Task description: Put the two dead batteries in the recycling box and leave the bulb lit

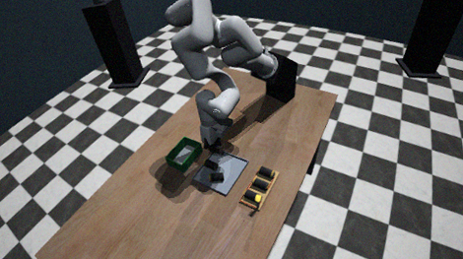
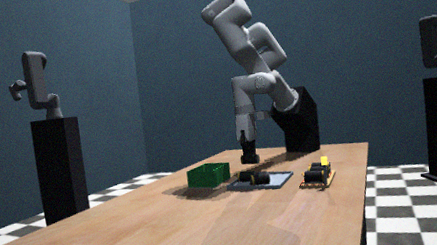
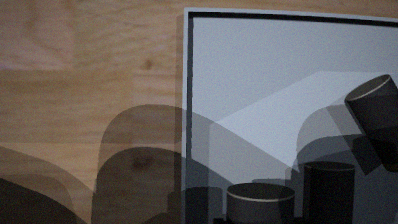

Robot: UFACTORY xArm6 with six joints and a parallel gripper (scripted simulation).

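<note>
The green recycling box lies 1 cm ahead of my hand, 15 cm to the right of it and 7 cm below it. Round my hand: grey tray: 7 cm ahead, 3 cm to the left, 8 cm below.
</note>
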